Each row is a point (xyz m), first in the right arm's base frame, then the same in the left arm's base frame.
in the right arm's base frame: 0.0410 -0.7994 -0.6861
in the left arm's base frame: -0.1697 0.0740 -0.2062
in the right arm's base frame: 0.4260 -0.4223 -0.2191
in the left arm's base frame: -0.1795 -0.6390 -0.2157
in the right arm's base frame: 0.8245 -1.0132 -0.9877
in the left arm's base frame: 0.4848 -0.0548 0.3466
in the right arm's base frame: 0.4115 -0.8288 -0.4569
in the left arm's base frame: 0.1060 -0.2645 -0.2001
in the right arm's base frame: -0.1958 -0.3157 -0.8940
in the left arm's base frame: -0.7018 0.0865 0.0174
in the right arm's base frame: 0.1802 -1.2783 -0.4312
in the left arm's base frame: 0.2979 0.0828 -0.5144
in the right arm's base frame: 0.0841 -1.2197 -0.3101
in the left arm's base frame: 0.1977 0.0273 -0.6336
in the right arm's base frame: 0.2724 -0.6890 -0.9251
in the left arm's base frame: -0.1163 0.0419 0.1387
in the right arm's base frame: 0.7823 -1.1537 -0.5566
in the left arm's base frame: 0.5878 -0.2361 -0.0582
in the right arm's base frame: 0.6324 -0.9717 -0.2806
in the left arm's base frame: 0.3677 -0.4263 -0.2754
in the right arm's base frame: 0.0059 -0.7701 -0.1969
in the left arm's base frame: -0.1876 -0.2378 -0.5856
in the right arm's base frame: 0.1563 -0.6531 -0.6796
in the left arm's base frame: -0.2053 -0.0709 -0.0945
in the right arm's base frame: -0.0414 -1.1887 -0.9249
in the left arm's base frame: 0.0586 0.4778 -0.2184
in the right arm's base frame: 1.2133 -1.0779 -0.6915
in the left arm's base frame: 0.8029 -0.4282 0.2974
